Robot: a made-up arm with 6 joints.
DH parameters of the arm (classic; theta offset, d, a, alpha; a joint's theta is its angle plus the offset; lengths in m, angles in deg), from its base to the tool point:
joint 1: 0 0.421 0 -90
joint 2: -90 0 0.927 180
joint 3: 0 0 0 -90
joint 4: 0 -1.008 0 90
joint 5: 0 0.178 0 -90
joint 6: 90 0 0 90
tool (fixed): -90 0 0 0
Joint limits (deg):
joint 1: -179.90..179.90
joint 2: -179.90..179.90
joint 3: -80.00..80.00
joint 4: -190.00..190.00
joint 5: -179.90..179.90
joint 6: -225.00..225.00
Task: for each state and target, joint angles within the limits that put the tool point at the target. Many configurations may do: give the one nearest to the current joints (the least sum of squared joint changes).
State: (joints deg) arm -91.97 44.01 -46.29 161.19 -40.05 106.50
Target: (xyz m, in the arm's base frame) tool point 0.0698 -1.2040 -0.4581
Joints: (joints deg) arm -94.20 84.14 5.17 152.48 -40.05 106.50
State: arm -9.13 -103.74 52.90 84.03 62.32 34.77
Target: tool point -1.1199 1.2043 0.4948
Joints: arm -47.31 -121.72 15.02 87.89 62.32 34.77
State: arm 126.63 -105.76 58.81 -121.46 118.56 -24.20
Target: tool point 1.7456 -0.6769 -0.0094
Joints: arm 161.51 -113.12 79.33 -119.71 118.56 -24.20
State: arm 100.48 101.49 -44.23 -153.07 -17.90 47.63
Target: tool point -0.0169 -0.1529 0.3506
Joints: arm 124.54 109.50 -75.78 -124.42 -17.90 47.63
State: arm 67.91 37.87 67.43 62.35 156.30 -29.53
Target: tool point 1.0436 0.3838 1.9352
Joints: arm 25.51 20.04 51.03 54.59 156.30 -29.53
